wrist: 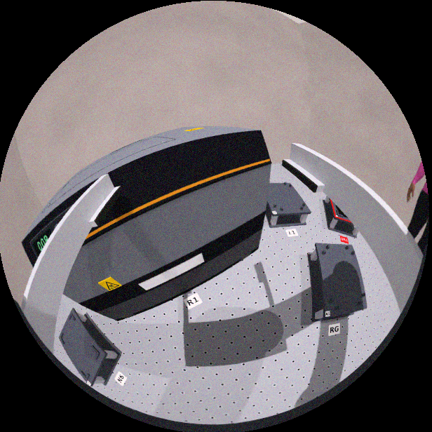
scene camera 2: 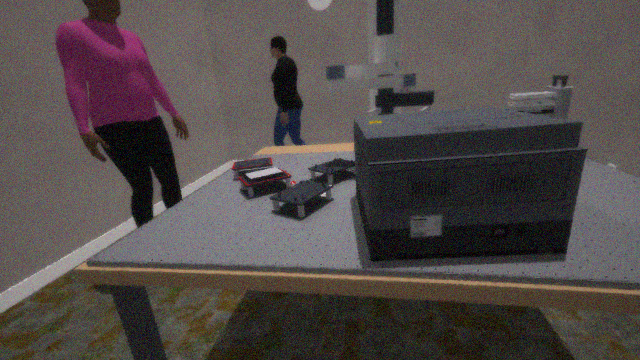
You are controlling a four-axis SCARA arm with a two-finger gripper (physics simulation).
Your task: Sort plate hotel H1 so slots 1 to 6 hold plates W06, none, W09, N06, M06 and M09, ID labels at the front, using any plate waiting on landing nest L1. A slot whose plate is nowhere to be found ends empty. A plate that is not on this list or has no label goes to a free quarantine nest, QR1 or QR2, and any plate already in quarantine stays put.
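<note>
My gripper (wrist: 196, 160) is open and empty in the wrist view, its pale fingers wide apart above the table. Plate hotel H1 (scene camera 2: 563, 102) stands at the right in the scene view, partly hidden behind the dark machine, with white plates (scene camera 2: 531, 101) in it; their labels cannot be read. Landing nest L1 (wrist: 287, 200) (scene camera 2: 302, 192) has a dark top with no plate visible. Two red-edged quarantine nests stand left in the scene view: the nearer nest (scene camera 2: 250, 182) bears a white plate (scene camera 2: 264, 173), while the farther nest (scene camera 2: 252, 164) shows a dark top.
A large dark machine (scene camera 2: 470, 190) (wrist: 185, 200) stands on the perforated table (scene camera 2: 225, 240) (wrist: 230, 385). The dark stand RG (wrist: 347, 285) (scene camera 2: 332, 166) is near L1. Another dark stand (wrist: 82, 345) is at lower left. Two people (scene camera 2: 112, 75) (scene camera 2: 286, 80) are beyond the table.
</note>
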